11 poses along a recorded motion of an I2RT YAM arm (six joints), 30 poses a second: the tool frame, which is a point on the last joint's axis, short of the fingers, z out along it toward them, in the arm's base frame.
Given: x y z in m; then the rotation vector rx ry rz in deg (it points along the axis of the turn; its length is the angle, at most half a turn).
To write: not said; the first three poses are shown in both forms.
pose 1, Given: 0.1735, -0.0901, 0.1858, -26.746, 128.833, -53.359
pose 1, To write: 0.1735, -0.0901, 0.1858, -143.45, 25.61, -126.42
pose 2, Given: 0.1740, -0.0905, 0.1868, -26.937, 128.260, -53.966
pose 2, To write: 0.1740, -0.0905, 0.1868, -143.01, 25.55, -125.69
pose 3, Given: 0.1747, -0.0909, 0.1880, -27.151, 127.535, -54.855
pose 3, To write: 0.1747, -0.0909, 0.1880, -142.49, 25.41, -124.70
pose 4, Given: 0.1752, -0.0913, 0.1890, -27.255, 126.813, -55.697
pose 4, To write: 0.1752, -0.0913, 0.1890, -142.04, 25.33, -123.74
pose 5, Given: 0.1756, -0.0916, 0.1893, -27.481, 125.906, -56.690
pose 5, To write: 0.1756, -0.0916, 0.1893, -141.41, 25.21, -122.57
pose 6, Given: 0.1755, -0.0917, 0.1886, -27.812, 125.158, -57.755
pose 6, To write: 0.1755, -0.0917, 0.1886, -140.86, 24.88, -121.49
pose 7, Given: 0.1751, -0.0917, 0.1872, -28.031, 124.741, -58.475
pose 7, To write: 0.1751, -0.0917, 0.1872, -140.56, 24.60, -120.83
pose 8, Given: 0.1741, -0.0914, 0.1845, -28.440, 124.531, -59.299
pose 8, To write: 0.1741, -0.0914, 0.1845, -140.33, 24.05, -120.29
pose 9, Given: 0.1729, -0.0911, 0.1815, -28.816, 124.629, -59.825
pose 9, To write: 0.1729, -0.0911, 0.1815, -140.29, 23.51, -120.12
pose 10, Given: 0.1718, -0.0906, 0.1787, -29.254, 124.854, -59.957
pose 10, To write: 0.1718, -0.0906, 0.1787, -140.24, 23.09, -120.25
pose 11, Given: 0.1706, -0.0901, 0.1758, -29.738, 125.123, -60.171
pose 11, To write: 0.1706, -0.0901, 0.1758, -140.21, 22.58, -120.37
